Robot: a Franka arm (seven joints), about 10 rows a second.
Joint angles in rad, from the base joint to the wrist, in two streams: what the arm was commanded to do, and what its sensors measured. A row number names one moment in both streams.
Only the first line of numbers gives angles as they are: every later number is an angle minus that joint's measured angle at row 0.
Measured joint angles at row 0:
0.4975 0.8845 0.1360 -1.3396 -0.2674 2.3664 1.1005
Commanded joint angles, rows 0 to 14:
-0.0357 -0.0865 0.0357 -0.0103 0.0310 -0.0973 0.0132
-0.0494 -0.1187 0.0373 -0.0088 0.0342 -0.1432 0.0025
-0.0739 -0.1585 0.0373 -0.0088 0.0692 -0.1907 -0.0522
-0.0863 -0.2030 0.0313 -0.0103 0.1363 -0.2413 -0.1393
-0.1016 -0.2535 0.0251 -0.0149 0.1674 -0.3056 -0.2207
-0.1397 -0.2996 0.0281 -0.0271 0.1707 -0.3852 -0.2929
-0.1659 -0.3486 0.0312 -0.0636 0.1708 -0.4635 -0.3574
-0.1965 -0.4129 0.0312 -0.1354 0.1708 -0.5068 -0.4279
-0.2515 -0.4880 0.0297 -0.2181 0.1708 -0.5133 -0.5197
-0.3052 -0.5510 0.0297 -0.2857 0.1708 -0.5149 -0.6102
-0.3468 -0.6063 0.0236 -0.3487 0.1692 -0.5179 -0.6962
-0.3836 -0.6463 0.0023 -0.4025 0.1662 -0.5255 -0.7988
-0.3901 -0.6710 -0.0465 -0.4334 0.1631 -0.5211 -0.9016
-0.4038 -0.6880 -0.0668 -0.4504 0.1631 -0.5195 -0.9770
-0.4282 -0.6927 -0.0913 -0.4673 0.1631 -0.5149 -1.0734
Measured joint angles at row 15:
-0.4039 -0.6404 -0.0713 -0.3950 0.1501 -0.5378 -0.9634
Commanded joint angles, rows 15 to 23:
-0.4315 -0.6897 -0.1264 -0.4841 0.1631 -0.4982 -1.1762
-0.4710 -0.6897 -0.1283 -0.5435 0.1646 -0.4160 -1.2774
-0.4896 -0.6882 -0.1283 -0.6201 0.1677 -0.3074 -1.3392
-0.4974 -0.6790 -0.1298 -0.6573 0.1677 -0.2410 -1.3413
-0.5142 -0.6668 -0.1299 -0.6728 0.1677 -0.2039 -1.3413
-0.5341 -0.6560 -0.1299 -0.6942 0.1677 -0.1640 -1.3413
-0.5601 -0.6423 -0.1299 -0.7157 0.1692 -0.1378 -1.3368
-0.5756 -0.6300 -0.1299 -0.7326 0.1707 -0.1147 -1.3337
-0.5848 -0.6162 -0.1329 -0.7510 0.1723 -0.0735 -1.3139
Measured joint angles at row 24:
-0.5570 -0.6258 -0.1407 -0.7202 0.1511 -0.1250 -1.3168
